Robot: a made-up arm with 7 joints.
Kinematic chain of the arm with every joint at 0, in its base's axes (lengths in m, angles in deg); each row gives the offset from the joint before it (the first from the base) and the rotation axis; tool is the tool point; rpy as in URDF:
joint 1: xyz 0 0 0.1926 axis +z
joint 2: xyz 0 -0.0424 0.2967 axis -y
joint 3: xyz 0 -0.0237 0.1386 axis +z
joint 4: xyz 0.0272 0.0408 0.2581 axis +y
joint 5: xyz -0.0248 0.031 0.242 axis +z
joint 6: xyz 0 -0.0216 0.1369 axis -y
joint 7: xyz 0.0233 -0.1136 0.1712 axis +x
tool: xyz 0 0 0 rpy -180 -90 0
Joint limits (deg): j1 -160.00..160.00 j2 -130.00..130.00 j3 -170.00..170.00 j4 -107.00..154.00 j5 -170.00..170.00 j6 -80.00..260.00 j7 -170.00..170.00
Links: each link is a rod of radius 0.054 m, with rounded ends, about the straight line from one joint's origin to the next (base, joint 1, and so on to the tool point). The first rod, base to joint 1, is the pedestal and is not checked.
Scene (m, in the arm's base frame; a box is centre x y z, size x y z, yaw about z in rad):
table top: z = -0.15
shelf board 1: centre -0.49 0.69 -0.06 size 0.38 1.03 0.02 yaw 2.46
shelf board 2: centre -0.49 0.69 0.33 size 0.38 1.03 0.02 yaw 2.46
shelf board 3: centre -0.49 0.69 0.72 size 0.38 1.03 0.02 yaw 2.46
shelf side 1: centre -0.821 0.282 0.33 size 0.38 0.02 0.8 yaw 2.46
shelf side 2: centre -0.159 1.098 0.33 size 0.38 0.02 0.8 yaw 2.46
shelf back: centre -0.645 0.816 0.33 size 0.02 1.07 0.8 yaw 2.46
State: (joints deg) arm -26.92 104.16 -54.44 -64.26 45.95 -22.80 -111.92
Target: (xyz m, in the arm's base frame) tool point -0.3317 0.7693 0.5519
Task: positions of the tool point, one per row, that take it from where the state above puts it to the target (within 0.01 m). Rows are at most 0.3 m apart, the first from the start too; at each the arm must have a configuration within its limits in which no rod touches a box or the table.
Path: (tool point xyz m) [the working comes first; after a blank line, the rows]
Joints at the target: -47.29 79.82 -66.65 -58.61 52.66 -25.34 -111.92
Straight joint move there: touches shelf board 2.

1: -0.4233 0.5090 0.1115
2: -0.3628 0.4596 0.1111
3: -0.2973 0.4045 0.1191
4: -0.2401 0.5306 0.3320
5: -0.0916 0.5745 0.5519
6: -0.1527 0.6395 0.5539
7: -0.2147 0.6937 0.5529
8: -0.2751 0.7369 0.5514
9: -0.3317 0.7693 0.5519

